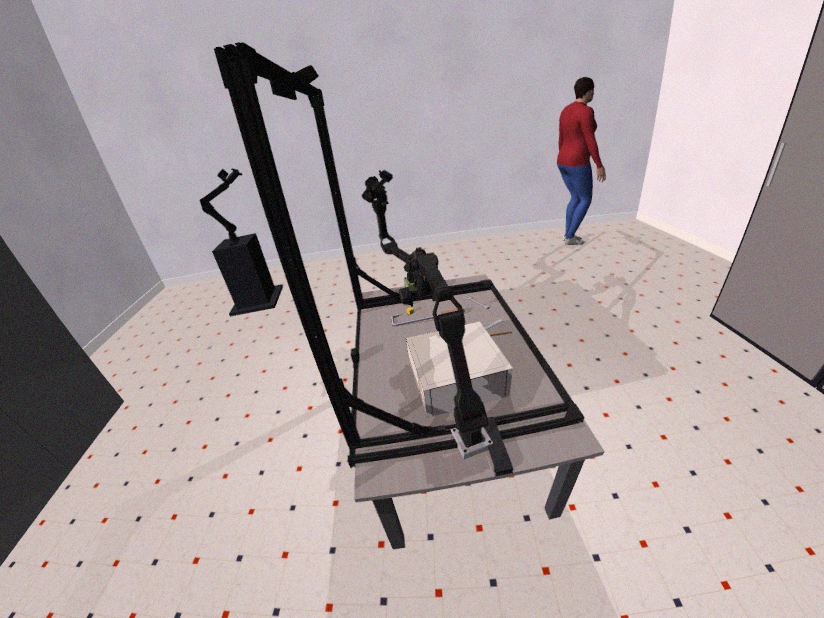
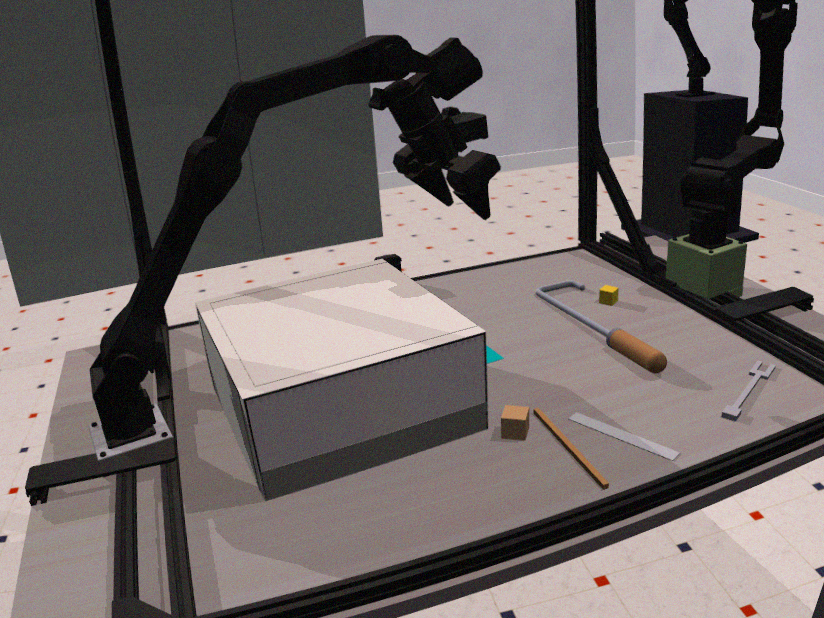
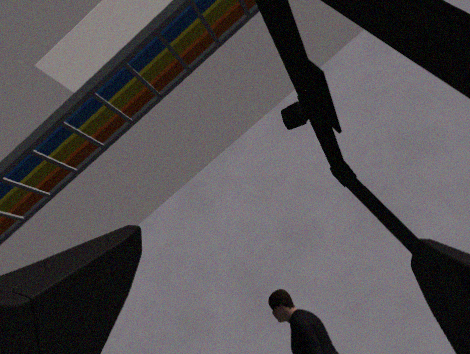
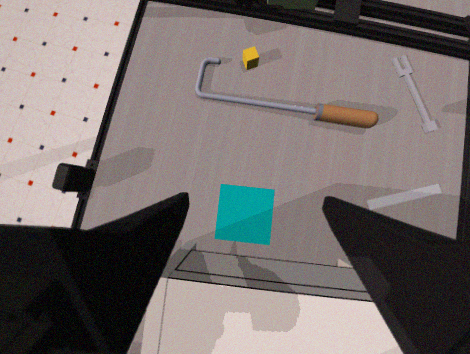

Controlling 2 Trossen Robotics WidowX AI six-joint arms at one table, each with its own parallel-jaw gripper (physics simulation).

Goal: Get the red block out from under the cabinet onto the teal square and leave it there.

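Places are measured from the left arm's base along level axes (x ahead, y left, z up), in millimetres.
Where they show: left gripper, between the fingertips: [image 1: 373,177] [image 3: 276,245]; right gripper, between the fingertips: [image 1: 422,303] [image 2: 468,211] [image 4: 255,200]; left arm's base, origin of its link: [image 2: 707,241]; right arm's base, origin of its link: [image 1: 471,436] [image 2: 128,430].
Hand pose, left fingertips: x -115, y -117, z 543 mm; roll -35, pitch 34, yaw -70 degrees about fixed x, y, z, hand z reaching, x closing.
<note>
Things, the pixels of their centre, and the offset from my left fingertips. "*": a spot on its surface instead. Level surfaces: height alone.
- white box-shaped cabinet, middle of its body: [image 2: 331,362] [image 1: 455,365] 573 mm down, 800 mm ahead, 83 mm left
- grey table, height of its surface: 641 mm down
- teal square, a spot on its surface: [image 2: 492,356] * 641 mm down, 551 mm ahead, 85 mm left
- hook tool with a wooden handle, a spot on its surface: [image 2: 637,350] [image 4: 356,121] * 612 mm down, 407 mm ahead, 240 mm left
- small yellow cube, middle of its body: [image 2: 608,295] [image 4: 250,58] 629 mm down, 277 mm ahead, 39 mm left
- wooden cube, middle of its body: [image 2: 515,422] 626 mm down, 641 mm ahead, 269 mm left
- thin stick, middle of its body: [image 2: 568,445] 638 mm down, 609 mm ahead, 333 mm left
- flat ruler, middle of its body: [image 2: 622,435] [image 4: 404,196] 641 mm down, 540 mm ahead, 353 mm left
A white box-shaped cabinet [image 1: 478,352] [image 2: 336,331] [image 4: 269,316] stands on the grey table [image 2: 410,509]. The teal square [image 4: 244,214] [image 2: 492,356] lies flat on the table just beyond the cabinet's far edge. My right gripper [image 2: 461,193] [image 4: 255,200] [image 1: 417,278] is open and empty, high above the cabinet's far edge and the teal square. My left gripper [image 1: 379,180] is open and empty, raised far above the table's back end.
A hook tool with a wooden handle [image 2: 637,350] [image 4: 346,116] and a small yellow cube [image 2: 608,294] [image 4: 250,57] lie beyond the square. A wooden cube [image 2: 514,422], a thin stick [image 2: 572,456] and a flat ruler [image 2: 624,435] lie beside the cabinet. A person [image 1: 578,160] walks by the far wall.
</note>
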